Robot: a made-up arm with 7 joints. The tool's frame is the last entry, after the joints.
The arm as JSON. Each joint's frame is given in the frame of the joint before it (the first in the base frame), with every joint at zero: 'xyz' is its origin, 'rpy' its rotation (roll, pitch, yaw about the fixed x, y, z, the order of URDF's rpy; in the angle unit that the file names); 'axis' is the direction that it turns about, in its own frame. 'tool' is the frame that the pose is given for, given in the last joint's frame.
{
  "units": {
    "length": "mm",
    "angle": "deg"
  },
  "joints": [
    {
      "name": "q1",
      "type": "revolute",
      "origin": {
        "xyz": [
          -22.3,
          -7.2,
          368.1
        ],
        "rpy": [
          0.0,
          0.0,
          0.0
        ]
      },
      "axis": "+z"
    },
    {
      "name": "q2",
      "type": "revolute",
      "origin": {
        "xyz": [
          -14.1,
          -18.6,
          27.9
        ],
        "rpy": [
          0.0,
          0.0,
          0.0
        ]
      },
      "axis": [
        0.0,
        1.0,
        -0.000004
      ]
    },
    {
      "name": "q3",
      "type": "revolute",
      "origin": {
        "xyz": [
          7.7,
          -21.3,
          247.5
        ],
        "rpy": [
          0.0,
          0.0,
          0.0
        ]
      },
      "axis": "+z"
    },
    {
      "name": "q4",
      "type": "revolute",
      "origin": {
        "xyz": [
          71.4,
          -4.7,
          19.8
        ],
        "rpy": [
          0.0,
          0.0,
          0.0
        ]
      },
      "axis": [
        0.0,
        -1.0,
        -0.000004
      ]
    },
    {
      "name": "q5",
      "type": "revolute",
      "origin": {
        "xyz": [
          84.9,
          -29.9,
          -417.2
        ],
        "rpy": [
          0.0,
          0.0,
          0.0
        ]
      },
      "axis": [
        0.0,
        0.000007,
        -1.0
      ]
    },
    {
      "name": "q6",
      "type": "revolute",
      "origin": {
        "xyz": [
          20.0,
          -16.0,
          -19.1
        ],
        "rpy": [
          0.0,
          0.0,
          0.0
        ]
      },
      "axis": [
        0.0,
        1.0,
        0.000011
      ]
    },
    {
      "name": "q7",
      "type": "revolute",
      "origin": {
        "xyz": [
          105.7,
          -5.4,
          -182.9
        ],
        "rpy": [
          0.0,
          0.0,
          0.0
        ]
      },
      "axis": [
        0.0,
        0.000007,
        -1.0
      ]
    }
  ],
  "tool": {
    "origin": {
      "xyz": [
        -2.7,
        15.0,
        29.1
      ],
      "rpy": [
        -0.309,
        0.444,
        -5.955
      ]
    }
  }
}
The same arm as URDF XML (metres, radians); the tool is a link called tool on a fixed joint. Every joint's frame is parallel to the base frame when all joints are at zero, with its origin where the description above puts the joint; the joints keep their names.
<robot name="arm">
  <joint name="tool_joint" type="fixed">
    <parent link="link7"/>
    <child link="tool"/>
    <origin xyz="-0.0027 0.0150 0.0291" rpy="-0.0054 0.0077 -0.1039"/>
  </joint>
  <joint name="q7" type="continuous">
    <parent link="link6"/>
    <child link="link7"/>
    <origin xyz="0.1057 -0.0054 -0.1829" rpy="0.0000 0.0000 0.0000"/>
    <axis xyz="0 0 -1"/>
  </joint>
  <joint name="q6" type="continuous">
    <parent link="link5"/>
    <child link="link6"/>
    <origin xyz="0.0200 -0.0160 -0.0191" rpy="0.0000 0.0000 0.0000"/>
    <axis xyz="0 1 0"/>
  </joint>
  <joint name="q5" type="continuous">
    <parent link="link4"/>
    <child link="link5"/>
    <origin xyz="0.0849 -0.0299 -0.4172" rpy="0.0000 0.0000 0.0000"/>
    <axis xyz="0 0 -1"/>
  </joint>
  <joint name="q4" type="continuous">
    <parent link="link3"/>
    <child link="link4"/>
    <origin xyz="0.0714 -0.0047 0.0198" rpy="0.0000 0.0000 0.0000"/>
    <axis xyz="0 -1 0"/>
  </joint>
  <joint name="q3" type="continuous">
    <parent link="link2"/>
    <child link="link3"/>
    <origin xyz="0.0077 -0.0213 0.2475" rpy="0.0000 0.0000 0.0000"/>
    <axis xyz="0 0 1"/>
  </joint>
  <joint name="q2" type="continuous">
    <parent link="link1"/>
    <child link="link2"/>
    <origin xyz="-0.0141 -0.0186 0.0279" rpy="0.0000 0.0000 0.0000"/>
    <axis xyz="0 1 0"/>
  </joint>
  <joint name="q1" type="continuous">
    <parent link="base"/>
    <child link="link1"/>
    <origin xyz="-0.0223 -0.0072 0.3681" rpy="0.0000 0.0000 0.0000"/>
    <axis xyz="0 0 1"/>
  </joint>
  <link name="base"/>
  <link name="link1"/>
  <link name="link2"/>
  <link name="link3"/>
  <link name="link4"/>
  <link name="link5"/>
  <link name="link6"/>
  <link name="link7"/>
  <link name="tool"/>
</robot>

